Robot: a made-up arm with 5 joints. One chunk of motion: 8 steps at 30 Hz.
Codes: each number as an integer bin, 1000 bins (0 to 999) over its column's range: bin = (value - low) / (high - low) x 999, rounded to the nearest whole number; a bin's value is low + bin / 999 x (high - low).
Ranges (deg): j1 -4.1..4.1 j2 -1.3..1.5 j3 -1.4..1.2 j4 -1.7..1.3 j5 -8..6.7
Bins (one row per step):
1: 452 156 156 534 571
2: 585 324 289 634 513
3: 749 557 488 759 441
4: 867 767 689 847 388
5: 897 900 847 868 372
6: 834 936 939 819 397
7: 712 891 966 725 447
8: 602 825 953 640 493
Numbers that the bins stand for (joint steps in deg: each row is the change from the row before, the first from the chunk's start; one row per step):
1: -0.390 -0.863 -0.994 -0.096 0.402
2: 0.702 -0.392 -0.648 0.204 -0.451
3: 2.048 0.261 -0.130 0.579 -1.511
4: 3.017 0.850 0.393 0.844 -2.291
5: 3.263 1.223 0.804 0.907 -2.526
6: 2.746 1.323 1.044 0.759 -2.158
7: 1.744 1.197 1.114 0.477 -1.423
8: 0.841 1.012 1.080 0.222 -0.746

